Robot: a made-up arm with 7 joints.
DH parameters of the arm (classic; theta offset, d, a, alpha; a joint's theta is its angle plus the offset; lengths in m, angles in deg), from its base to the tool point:
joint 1: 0 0.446 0 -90
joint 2: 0 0 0 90
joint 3: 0 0.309 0.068 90
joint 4: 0 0 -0.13 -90
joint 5: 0 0.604 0 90
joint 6: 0 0 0.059 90
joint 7: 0 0 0 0
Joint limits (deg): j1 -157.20..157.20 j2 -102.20..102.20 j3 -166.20..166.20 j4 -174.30..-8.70 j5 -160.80..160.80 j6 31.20..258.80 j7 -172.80..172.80
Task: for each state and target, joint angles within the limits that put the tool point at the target. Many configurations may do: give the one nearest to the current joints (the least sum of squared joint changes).
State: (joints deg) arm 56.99 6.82 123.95 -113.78 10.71 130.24 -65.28
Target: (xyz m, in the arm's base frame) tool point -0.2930 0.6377 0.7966
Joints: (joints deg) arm 19.35 29.09 108.70 -107.80 11.76 135.51 -65.28
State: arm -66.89 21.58 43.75 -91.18 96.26 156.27 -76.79
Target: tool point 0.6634 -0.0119 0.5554
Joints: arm -53.25 -0.99 56.95 -120.06 101.27 166.43 -76.79
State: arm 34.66 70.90 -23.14 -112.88 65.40 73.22 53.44
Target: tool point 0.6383 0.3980 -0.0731
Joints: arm 43.23 79.88 -13.94 -71.74 66.72 77.76 53.44
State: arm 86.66 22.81 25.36 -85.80 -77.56 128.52 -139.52
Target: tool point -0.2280 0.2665 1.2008
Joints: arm 93.50 -38.16 13.70 -92.31 -79.97 137.37 -139.52
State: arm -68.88 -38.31 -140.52 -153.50 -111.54 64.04 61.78
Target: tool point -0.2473 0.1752 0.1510
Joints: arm -64.53 6.21 -139.41 -174.30 -104.81 48.21 61.78
